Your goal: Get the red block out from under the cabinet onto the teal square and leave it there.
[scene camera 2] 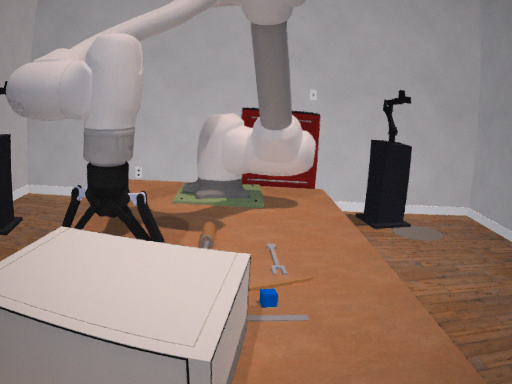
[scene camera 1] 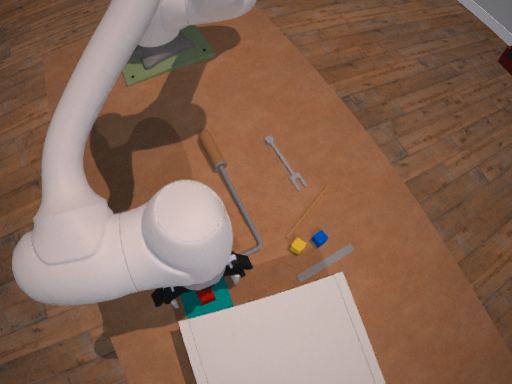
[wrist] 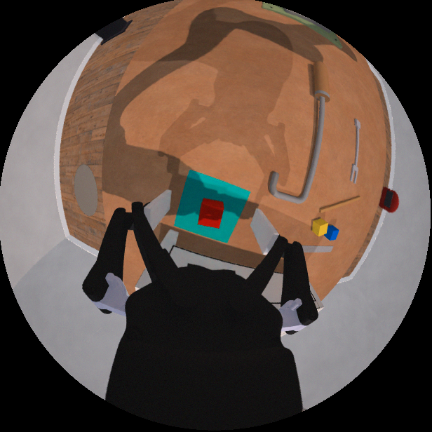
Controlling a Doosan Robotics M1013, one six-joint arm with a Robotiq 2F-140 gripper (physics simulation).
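Where they show: gripper, fingertip midpoint: [scene camera 1: 204, 290]; arm's base, link origin: [scene camera 2: 219, 192] [scene camera 1: 159, 45].
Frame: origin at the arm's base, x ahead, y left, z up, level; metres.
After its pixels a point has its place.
The red block [scene camera 1: 206, 296] {x 0.769, y -0.313, z 0.020 m} [wrist: 211, 213] lies on the teal square [scene camera 1: 224, 296] {x 0.784, y -0.279, z -0.012 m} [wrist: 186, 202], with teal showing on all its sides in the wrist view. My gripper [scene camera 1: 205, 295] {x 0.752, y -0.308, z 0.010 m} [wrist: 212, 208] is wide open over the square, with one finger on each side of the block and apart from it. In the scene camera 2 view the cabinet hides the fingertips, the block and the square. The white cabinet [scene camera 1: 280, 335] {x 0.926, y -0.257, z 0.123 m} [scene camera 2: 120, 285] {x 1.011, y -0.264, z 0.123 m} stands right beside the square, on the side away from the arm's base.
A hooked rod with a wooden handle [scene camera 1: 212, 150] {x 0.483, y -0.100, z 0.021 m} [wrist: 321, 80] lies near the square. A yellow cube [scene camera 1: 298, 245] {x 0.792, y -0.086, z 0.013 m} [wrist: 320, 227], a blue cube [scene camera 1: 319, 238] {x 0.808, y -0.037, z 0.013 m} [scene camera 2: 268, 298] {x 0.820, y -0.035, z 0.006 m}, a thin stick [scene camera 1: 307, 211] {x 0.737, y -0.008, z -0.005 m}, a grey flat strip [scene camera 1: 325, 263] {x 0.859, y -0.056, z -0.011 m} and a grey fork-ended tool [scene camera 1: 285, 162] {x 0.602, y 0.036, z -0.007 m} lie farther off.
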